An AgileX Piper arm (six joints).
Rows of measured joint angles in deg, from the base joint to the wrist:
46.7 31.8 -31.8 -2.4 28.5 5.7
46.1 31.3 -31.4 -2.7 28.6 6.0
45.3 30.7 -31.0 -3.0 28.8 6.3
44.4 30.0 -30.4 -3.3 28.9 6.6
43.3 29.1 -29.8 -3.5 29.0 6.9
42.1 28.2 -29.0 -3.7 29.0 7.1
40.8 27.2 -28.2 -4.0 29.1 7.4
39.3 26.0 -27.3 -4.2 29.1 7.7
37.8 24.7 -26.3 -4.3 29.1 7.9
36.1 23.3 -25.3 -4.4 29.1 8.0
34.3 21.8 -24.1 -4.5 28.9 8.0
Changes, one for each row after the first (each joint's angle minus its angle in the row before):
-0.6 -0.5 0.4 -0.3 0.1 0.3
-0.8 -0.6 0.4 -0.3 0.2 0.3
-0.9 -0.7 0.6 -0.3 0.1 0.3
-1.1 -0.9 0.6 -0.2 0.1 0.3
-1.2 -0.9 0.8 -0.2 0.0 0.2
-1.3 -1.0 0.8 -0.3 0.1 0.3
-1.5 -1.2 0.9 -0.2 0.0 0.3
-1.5 -1.3 1.0 -0.1 0.0 0.2
-1.7 -1.4 1.0 -0.1 0.0 0.1
-1.8 -1.5 1.2 -0.1 -0.2 0.0

